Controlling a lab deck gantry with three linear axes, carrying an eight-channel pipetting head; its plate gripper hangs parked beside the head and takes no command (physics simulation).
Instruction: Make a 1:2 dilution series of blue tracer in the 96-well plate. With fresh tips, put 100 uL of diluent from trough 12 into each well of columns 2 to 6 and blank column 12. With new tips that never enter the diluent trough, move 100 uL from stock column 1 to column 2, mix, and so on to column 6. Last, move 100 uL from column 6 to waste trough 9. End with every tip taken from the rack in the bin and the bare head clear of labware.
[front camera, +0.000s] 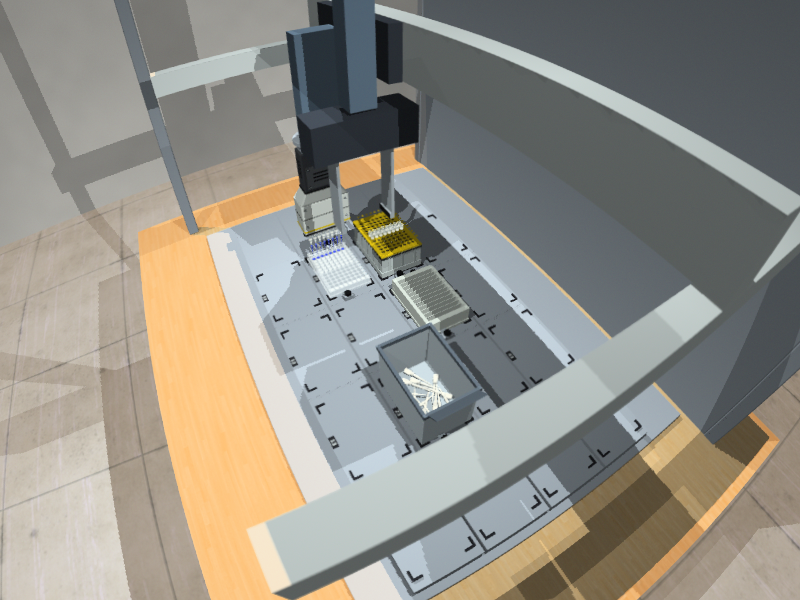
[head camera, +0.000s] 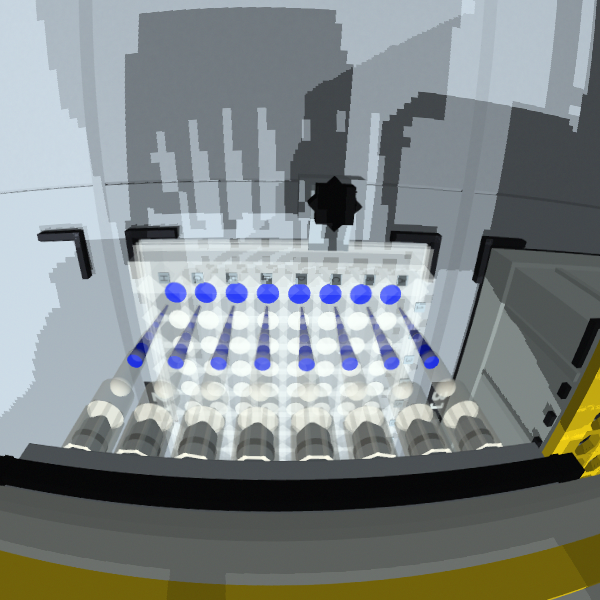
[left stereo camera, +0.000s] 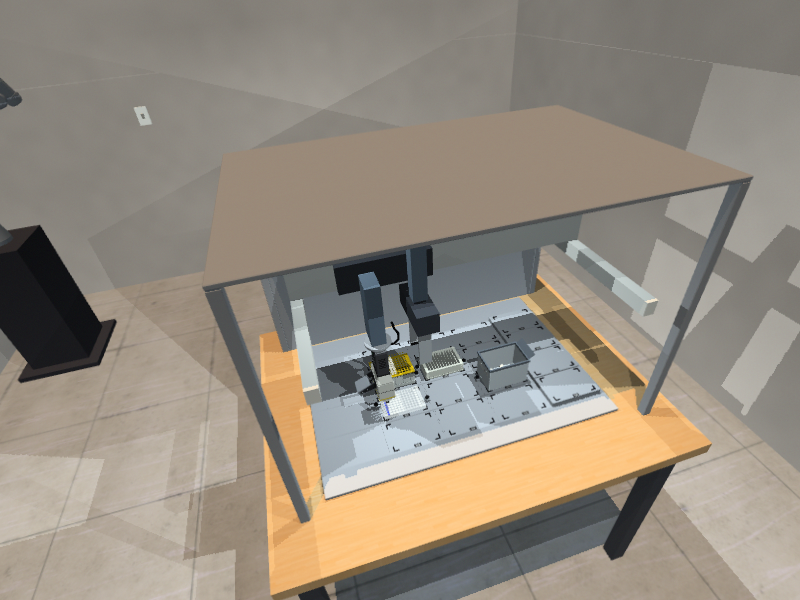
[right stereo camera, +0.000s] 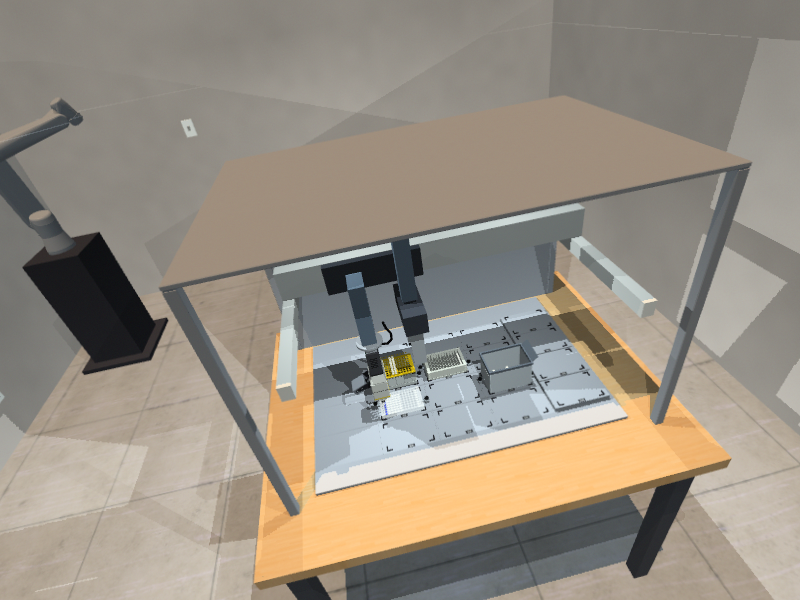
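Note:
The pipetting head (front camera: 321, 209) (left stereo camera: 385, 387) (right stereo camera: 379, 387) carries eight tips (front camera: 328, 241) (head camera: 306, 362) with blue liquid in their lower parts. Their ends are just above the 96-well plate (front camera: 342, 276) (head camera: 279, 250) (left stereo camera: 411, 401) (right stereo camera: 409, 401), near columns 1 and 2; the exact column is unclear. Column 1 wells (head camera: 267, 293) are blue; the other visible wells look pale. The yellow tip rack (front camera: 403, 244) (left stereo camera: 404, 365) (right stereo camera: 399, 364) still holds white tips. The trough block (front camera: 431, 295) (left stereo camera: 443, 362) (right stereo camera: 445, 362) stands beyond it. The plate gripper (front camera: 363, 221) hangs parked, fingers apart, nothing between them.
The grey bin (front camera: 439, 426) (left stereo camera: 504, 377) (right stereo camera: 507, 379) holds a loose pile of used tips (front camera: 426, 389). The gripper's two long fingers hang down between the plate and the tip rack and beside the rack. Black corner clips mark the deck positions.

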